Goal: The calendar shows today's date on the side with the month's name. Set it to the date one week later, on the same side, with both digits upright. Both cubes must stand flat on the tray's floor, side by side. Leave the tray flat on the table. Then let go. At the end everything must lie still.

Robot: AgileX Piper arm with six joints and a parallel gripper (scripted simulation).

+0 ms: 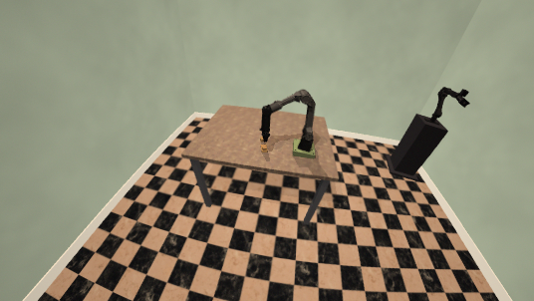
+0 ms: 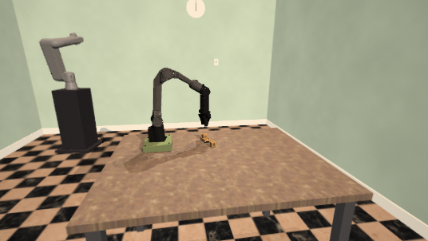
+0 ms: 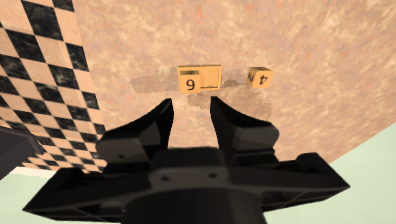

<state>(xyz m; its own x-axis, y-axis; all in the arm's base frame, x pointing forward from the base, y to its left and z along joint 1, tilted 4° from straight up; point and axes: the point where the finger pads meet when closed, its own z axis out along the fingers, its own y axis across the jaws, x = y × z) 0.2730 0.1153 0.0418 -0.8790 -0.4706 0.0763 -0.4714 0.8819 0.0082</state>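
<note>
My hand is 100 mm above the orange tray, 10 mm to the left of it and 10 mm short of it.
</note>
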